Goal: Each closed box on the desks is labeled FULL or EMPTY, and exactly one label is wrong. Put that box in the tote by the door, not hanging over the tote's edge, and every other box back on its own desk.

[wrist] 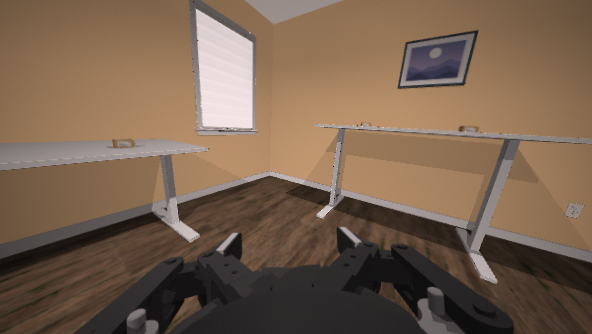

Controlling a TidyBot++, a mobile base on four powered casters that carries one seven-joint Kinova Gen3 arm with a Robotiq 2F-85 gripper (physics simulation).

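Frame: origin at the arm's base, x back, y right, z up, level; centimetres.
Seen in the pictures: gripper, fingertip midpoint: [290, 240].
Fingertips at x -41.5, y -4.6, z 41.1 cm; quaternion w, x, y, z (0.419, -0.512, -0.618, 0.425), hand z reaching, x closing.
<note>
A point is followed by its place in that frame.
My gripper [290, 240] {x -41.5, y -4.6, z 41.1 cm} is open and empty, with its fingers wide apart over the floor, far from the desks. A small brown box [123, 143] {x -121.7, y -115.8, z 35.0 cm} with a pale label sits on the left desk [60, 149] {x -104.8, y -133.4, z 32.3 cm}. A second brown box [469, 129] {x -156.8, y 114.3, z 57.9 cm} sits on the right desk [415, 131] {x -149.3, y 71.7, z 53.6 cm}, and another small brown box [366, 124] {x -204.2, y 56.4, z 58.5 cm} sits farther left on that same desk. The labels are too small to read. The tote does not show in this view.
White desk legs [171, 192] {x -148.4, y -112.3, z -8.0 cm} [492, 200] {x -149.3, y 139.6, z 7.5 cm} [337, 170] {x -210.9, y 34.5, z 6.5 cm} with feet stand on the dark wood floor [280, 215] {x -182.1, y -24.4, z -39.7 cm}. A window [225, 70] {x -244.2, y -108.8, z 113.8 cm} is on the left wall, a framed picture [437, 60] {x -214.3, y 118.5, z 123.7 cm} and an outlet [574, 210] {x -159.8, y 219.8, z 0.5 cm} on the right wall.
</note>
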